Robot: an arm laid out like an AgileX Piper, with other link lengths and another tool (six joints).
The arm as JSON. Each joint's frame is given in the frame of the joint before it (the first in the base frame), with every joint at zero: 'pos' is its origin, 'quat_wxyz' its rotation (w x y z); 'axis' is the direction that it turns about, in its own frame. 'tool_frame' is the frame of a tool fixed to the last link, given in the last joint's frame.
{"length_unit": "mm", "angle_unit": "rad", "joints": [
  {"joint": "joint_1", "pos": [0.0, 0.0, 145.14], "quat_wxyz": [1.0, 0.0, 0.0, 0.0], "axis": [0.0, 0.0, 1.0]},
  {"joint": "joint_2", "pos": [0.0, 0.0, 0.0], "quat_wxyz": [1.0, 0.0, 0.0, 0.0], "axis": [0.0, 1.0, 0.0]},
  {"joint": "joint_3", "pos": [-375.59, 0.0, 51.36], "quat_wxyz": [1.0, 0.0, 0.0, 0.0], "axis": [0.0, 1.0, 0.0]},
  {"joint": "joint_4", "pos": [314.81, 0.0, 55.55], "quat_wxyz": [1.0, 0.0, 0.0, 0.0], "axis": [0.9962, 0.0, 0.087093]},
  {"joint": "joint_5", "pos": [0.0, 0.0, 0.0], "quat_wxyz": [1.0, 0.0, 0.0, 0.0], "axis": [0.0, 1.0, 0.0]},
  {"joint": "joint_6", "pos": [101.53, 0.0, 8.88], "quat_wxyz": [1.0, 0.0, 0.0, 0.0], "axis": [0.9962, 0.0, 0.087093]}
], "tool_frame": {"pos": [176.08, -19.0, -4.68], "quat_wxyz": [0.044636, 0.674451, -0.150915, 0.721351]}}
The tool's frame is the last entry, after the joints.
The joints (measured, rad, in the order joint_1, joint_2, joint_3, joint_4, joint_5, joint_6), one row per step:
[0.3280, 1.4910, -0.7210, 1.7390, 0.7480, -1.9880]
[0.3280, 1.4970, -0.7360, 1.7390, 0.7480, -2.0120]
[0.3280, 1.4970, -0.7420, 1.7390, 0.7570, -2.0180]
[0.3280, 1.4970, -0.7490, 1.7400, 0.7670, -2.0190]
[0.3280, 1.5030, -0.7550, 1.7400, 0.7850, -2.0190]
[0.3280, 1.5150, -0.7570, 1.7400, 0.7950, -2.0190]
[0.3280, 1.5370, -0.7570, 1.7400, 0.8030, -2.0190]
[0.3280, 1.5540, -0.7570, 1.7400, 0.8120, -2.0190]
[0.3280, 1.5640, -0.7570, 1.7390, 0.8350, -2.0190]
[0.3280, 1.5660, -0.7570, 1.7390, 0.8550, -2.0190]
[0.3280, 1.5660, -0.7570, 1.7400, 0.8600, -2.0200]
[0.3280, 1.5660, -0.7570, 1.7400, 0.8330, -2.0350]
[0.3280, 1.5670, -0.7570, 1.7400, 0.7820, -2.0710]
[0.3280, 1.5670, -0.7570, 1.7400, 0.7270, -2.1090]
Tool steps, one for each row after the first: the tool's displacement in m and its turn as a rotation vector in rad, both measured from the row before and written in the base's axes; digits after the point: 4 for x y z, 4 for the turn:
[0.0053, 0.0015, 0.0042, -0.0065, -0.0287, 0.0089]
[0.0003, 0.0021, 0.0040, 0.0053, -0.0104, 0.0091]
[0.0003, 0.0023, 0.0047, 0.0089, -0.0069, 0.0075]
[-0.0011, 0.0037, 0.0023, 0.0113, 0.0006, 0.0140]
[-0.0003, 0.0021, -0.0034, 0.0031, 0.0098, 0.0078]
[0.0003, 0.0019, -0.0094, -0.0019, 0.0212, 0.0061]
[-0.0004, 0.0018, -0.0068, 0.0004, 0.0165, 0.0068]
[-0.0035, 0.0038, -0.0015, 0.0114, 0.0104, 0.0178]
[-0.0034, 0.0031, 0.0021, 0.0128, 0.0029, 0.0148]
[-0.0007, 0.0008, 0.0009, 0.0038, -0.0004, 0.0034]
[0.0052, -0.0041, -0.0039, -0.0228, -0.0147, -0.0148]
[0.0098, -0.0082, -0.0075, -0.0467, -0.0329, -0.0245]
[0.0101, -0.0096, -0.0071, -0.0511, -0.0347, -0.0256]

